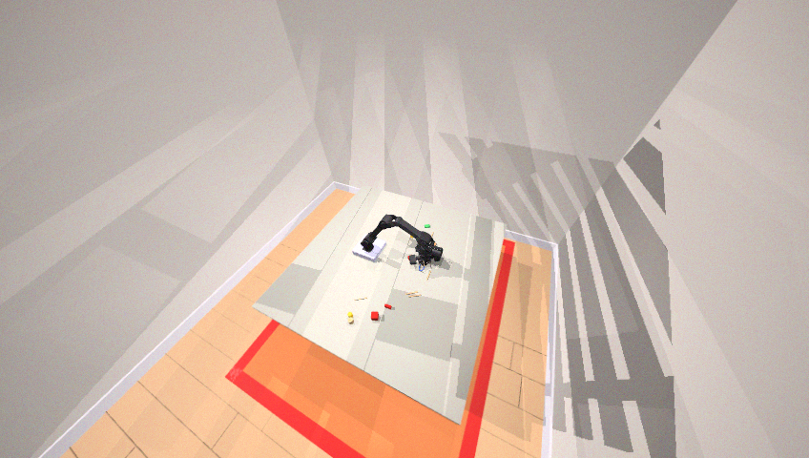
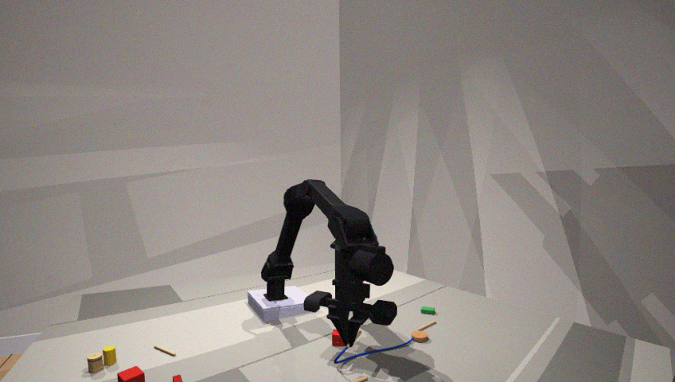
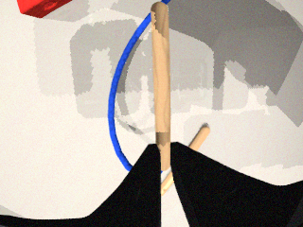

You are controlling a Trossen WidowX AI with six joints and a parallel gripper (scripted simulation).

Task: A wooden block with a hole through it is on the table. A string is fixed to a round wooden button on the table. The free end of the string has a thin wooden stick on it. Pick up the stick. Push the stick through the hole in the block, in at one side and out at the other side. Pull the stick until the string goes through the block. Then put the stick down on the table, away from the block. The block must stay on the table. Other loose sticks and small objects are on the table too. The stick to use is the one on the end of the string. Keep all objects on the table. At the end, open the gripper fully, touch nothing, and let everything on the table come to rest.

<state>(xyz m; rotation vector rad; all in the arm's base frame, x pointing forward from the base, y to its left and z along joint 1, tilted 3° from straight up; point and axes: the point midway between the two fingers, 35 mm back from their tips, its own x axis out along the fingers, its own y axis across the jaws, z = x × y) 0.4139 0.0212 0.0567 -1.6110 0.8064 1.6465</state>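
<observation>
My gripper tip is now 110 mm past the red block, 40 mm to the right of it and 40 mm above it. Round my gripper tip: yellow cylinder (230 mm to the left, 190 mm behind, 40 mm below); round wooden button (220 mm to the left, 50 mm below, 20 mm behind); green block (370 mm to the left, 130 mm behind, 50 mm below).
</observation>
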